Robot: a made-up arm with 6 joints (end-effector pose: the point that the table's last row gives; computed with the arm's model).
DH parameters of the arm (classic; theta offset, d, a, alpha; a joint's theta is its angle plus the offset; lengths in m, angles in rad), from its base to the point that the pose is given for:
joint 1: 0 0.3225 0 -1.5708
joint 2: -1.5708 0 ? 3.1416
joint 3: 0 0 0 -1.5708
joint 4: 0 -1.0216 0 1.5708
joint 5: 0 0.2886 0 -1.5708
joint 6: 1.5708 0 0 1.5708
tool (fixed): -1.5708 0 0 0
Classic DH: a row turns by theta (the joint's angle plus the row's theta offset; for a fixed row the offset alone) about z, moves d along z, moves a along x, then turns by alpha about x.
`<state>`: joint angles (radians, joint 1 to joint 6).
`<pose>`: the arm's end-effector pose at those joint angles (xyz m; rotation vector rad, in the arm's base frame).
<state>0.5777 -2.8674 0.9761 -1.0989 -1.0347 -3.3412</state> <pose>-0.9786 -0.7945 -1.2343 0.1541 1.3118 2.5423</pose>
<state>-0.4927 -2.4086 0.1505 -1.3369 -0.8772 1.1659</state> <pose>-1.3169 0.6311 0.2748 -1.3887 -1.7837 0.2249</pose>
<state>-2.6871 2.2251 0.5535 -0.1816 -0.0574 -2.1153</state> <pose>-0.7955 -0.0727 -1.3800 -1.0150 1.1696 0.9489</pose>
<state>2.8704 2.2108 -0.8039 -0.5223 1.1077 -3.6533</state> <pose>0.1831 0.2087 -0.3423 1.1008 1.1379 -0.2654</pose>
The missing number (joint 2, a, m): 1.1359
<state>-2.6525 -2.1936 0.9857 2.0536 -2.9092 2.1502</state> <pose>1.7701 0.7903 -0.6340 0.0798 0.1569 -2.8500</pose>
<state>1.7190 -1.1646 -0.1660 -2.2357 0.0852 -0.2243</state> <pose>-0.1319 -0.3224 1.5072 -1.9928 -1.5133 -1.4138</pose>
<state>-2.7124 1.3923 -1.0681 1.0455 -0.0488 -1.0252</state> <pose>-0.4980 -0.0688 -0.3131 2.7655 0.6741 -0.9449</pose>
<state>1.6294 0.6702 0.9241 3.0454 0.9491 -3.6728</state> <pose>-0.3856 1.6677 1.4961 -0.1101 0.9894 1.3765</pose>
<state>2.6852 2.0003 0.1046 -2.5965 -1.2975 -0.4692</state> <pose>-0.6158 0.0274 -1.0709 0.0307 2.4525 -0.7818</pose>
